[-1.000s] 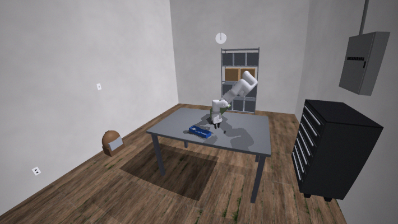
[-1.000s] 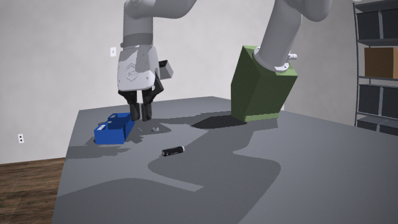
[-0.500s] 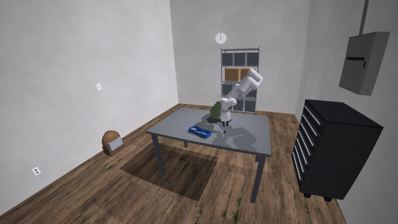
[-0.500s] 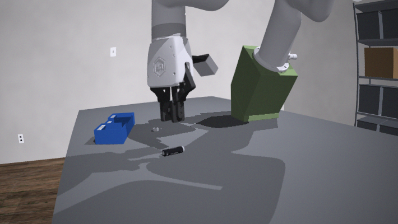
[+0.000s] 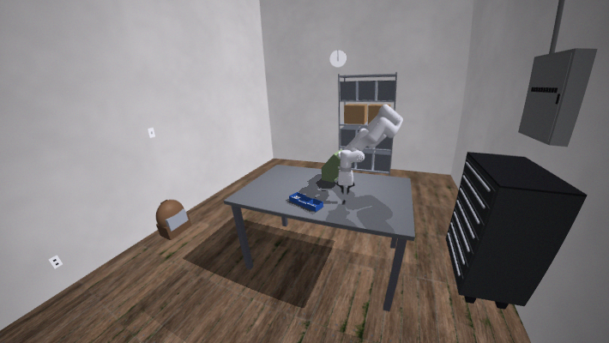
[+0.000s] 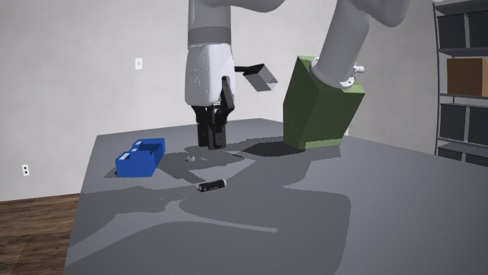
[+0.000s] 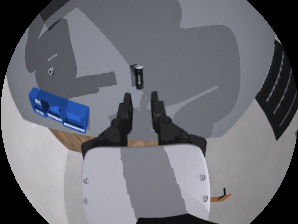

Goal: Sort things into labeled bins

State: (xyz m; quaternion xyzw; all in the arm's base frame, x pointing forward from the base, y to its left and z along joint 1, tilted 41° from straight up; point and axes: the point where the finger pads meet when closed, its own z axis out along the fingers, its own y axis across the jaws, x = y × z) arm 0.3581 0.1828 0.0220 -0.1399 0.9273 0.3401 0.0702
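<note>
My hand is 9 cm above the black battery. Round my hand: blue bin 13 cm ahead, 25 cm to the right, 8 cm below; then small nut 1 cm ahead, 23 cm to the right, 9 cm below; then blue battery 14 cm ahead, 16 cm to the right, 8 cm below.
</note>
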